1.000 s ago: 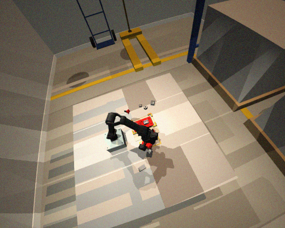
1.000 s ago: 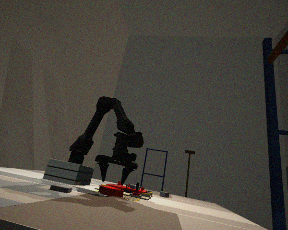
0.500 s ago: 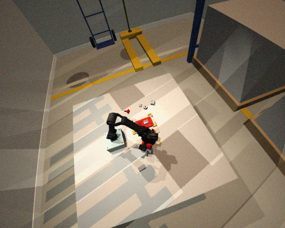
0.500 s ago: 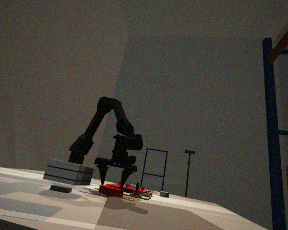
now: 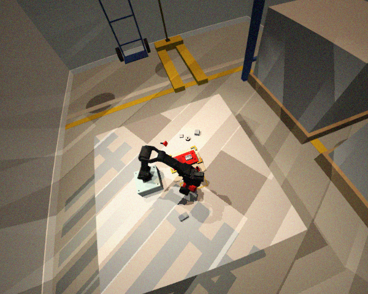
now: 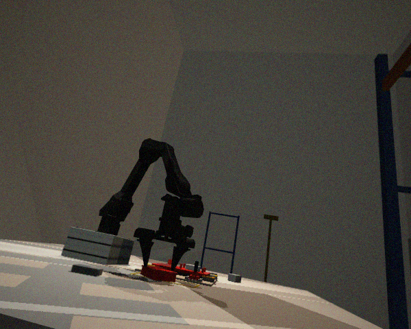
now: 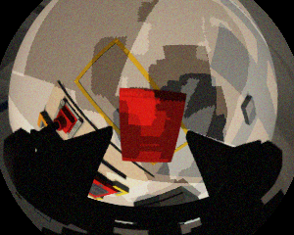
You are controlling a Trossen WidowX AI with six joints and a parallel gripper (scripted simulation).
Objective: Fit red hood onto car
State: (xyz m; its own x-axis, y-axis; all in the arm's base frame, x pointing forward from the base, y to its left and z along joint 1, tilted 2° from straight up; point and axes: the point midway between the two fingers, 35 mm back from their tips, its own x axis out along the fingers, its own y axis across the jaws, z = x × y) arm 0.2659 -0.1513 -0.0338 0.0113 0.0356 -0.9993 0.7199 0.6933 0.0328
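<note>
The red hood lies 10 mm below my gripper tip. Round my gripper tip: jig plate 40 mm ahead, 190 mm to the left, 10 mm below.
</note>
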